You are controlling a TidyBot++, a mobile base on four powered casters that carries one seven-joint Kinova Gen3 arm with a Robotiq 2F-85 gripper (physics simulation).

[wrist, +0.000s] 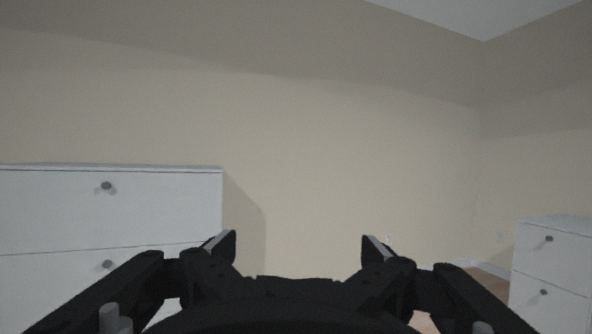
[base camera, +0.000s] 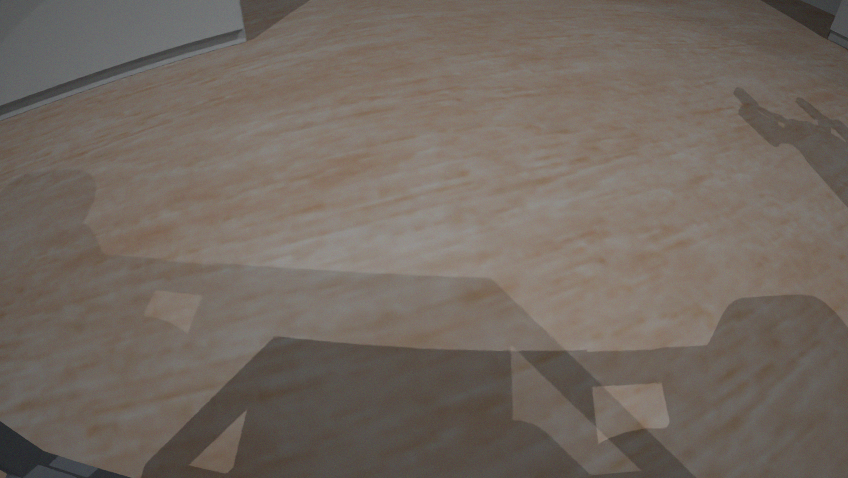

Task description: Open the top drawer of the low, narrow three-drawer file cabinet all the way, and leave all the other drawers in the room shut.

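Places are measured from the arm's base along level axes (x ahead, y left, z up), in centimetres.
Where they show: gripper, fingertip midpoint: (wrist: 297,246).
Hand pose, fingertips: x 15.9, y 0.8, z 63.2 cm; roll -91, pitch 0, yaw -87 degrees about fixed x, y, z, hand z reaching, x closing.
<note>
After its pixels a point has its place.
A low, narrow white cabinet (wrist: 550,260) @[x 143.0, y -147.9, z 12.8 cm] stands at the right edge of the wrist view, partly cut off by the frame. Two of its drawer fronts show, each with a round dark knob, and both look shut; its lower part is out of the frame. A small piece of a white cabinet (base camera: 840,29) @[x 157.4, y -141.7, z -34.1 cm] shows at the top right corner of the base camera view. My gripper (wrist: 297,246) @[x 15.9, y 0.8, z 63.2 cm] is open and empty, and points at the bare wall to the left of the narrow cabinet, apart from it.
A wider white cabinet (wrist: 165,210) @[x 92.7, y 65.4, z 44.5 cm] (base camera: 118,41) @[x 91.5, y 68.0, z -30.7 cm] with round knobs stands on the left; its visible drawers look shut. A beige wall (wrist: 350,165) @[x 187.5, y -28.7, z 66.0 cm] stands behind, with a corner at the right. Shadows of the robot fall on the wood-toned floor (base camera: 415,148) @[x 61.9, y 4.1, z -39.7 cm].
</note>
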